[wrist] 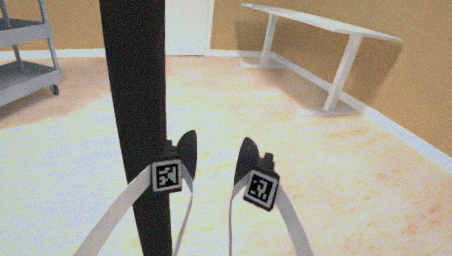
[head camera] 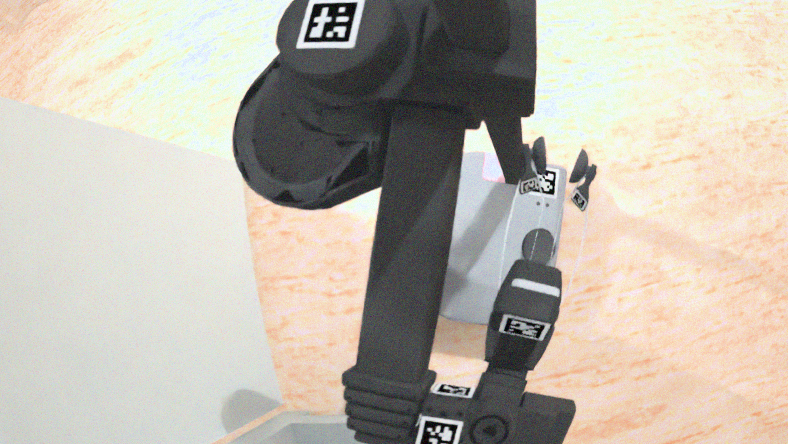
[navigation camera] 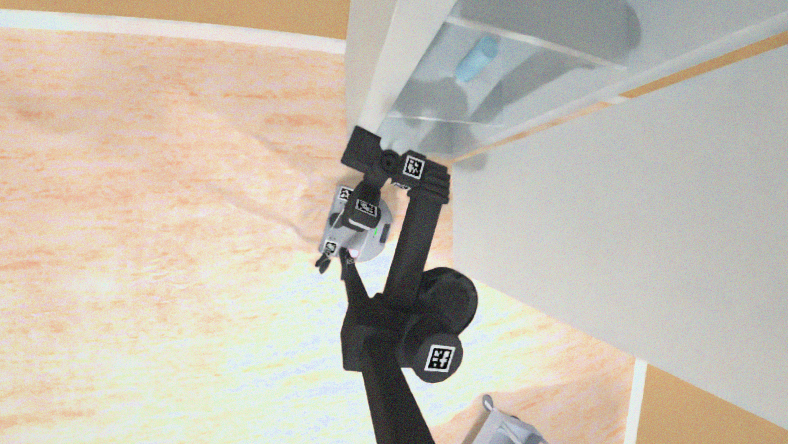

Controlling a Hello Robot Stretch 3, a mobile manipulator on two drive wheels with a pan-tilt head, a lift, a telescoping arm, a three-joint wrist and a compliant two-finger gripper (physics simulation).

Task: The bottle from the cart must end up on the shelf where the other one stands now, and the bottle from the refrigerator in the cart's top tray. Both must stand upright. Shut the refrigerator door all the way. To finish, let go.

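Seen in the pictures: gripper, fingertip midpoint: (head camera: 562, 144) (navigation camera: 330, 276); robot's base at its link origin: (head camera: 535, 246) (navigation camera: 336, 219).
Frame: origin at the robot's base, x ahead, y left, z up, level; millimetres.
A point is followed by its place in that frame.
Observation:
My gripper (head camera: 559, 159) @(x 2, y 108, z 704 mm) (navigation camera: 333, 269) @(x 2, y 108, z 704 mm) (wrist: 218, 150) @(x 2, y 108, z 704 mm) is open and empty, with its two fingers apart over the floor beside my mast. A light blue bottle (navigation camera: 477, 59) @(x -245, y -624, z 634 mm) is inside the open refrigerator (navigation camera: 397, 71) @(x -2, y -360, z 789 mm), at the top of the navigation view, seen at a slant from above between pale dividing edges. My gripper is well away from it. The refrigerator door (head camera: 110, 275) @(x -653, y -157, z 638 mm) (navigation camera: 606, 193) @(x -610, y -287, z 850 mm) stands wide open as a large pale panel. The grey cart (wrist: 30, 82) (navigation camera: 504, 430) @(x -1434, y 1084, z 150 mm) shows in part. Its top tray and the bottle from the cart do not show.
My wheeled base (head camera: 479, 248) @(x -119, y -19, z 159 mm) (navigation camera: 380, 234) @(x -217, y 9, z 159 mm) is below the arm. My folded wrist is close to the refrigerator's near edge, and the door's edge is beside my arm. In the wrist view, my dark mast (wrist: 135, 75) rises beside the fingers, and a white table (wrist: 320, 21) stands along the right wall.

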